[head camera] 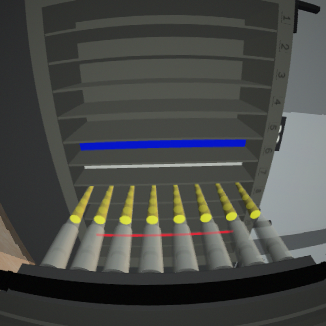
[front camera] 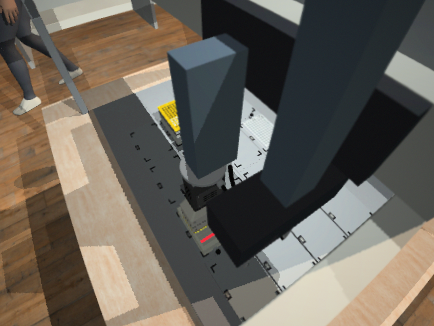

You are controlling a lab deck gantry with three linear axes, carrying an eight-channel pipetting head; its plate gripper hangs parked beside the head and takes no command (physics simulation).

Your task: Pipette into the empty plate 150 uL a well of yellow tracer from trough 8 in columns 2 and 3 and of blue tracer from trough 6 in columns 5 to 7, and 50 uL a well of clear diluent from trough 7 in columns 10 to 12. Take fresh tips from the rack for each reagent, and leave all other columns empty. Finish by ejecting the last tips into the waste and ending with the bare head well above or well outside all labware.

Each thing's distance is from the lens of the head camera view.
blue liquid strip (head camera: 187, 142): 0.08 m
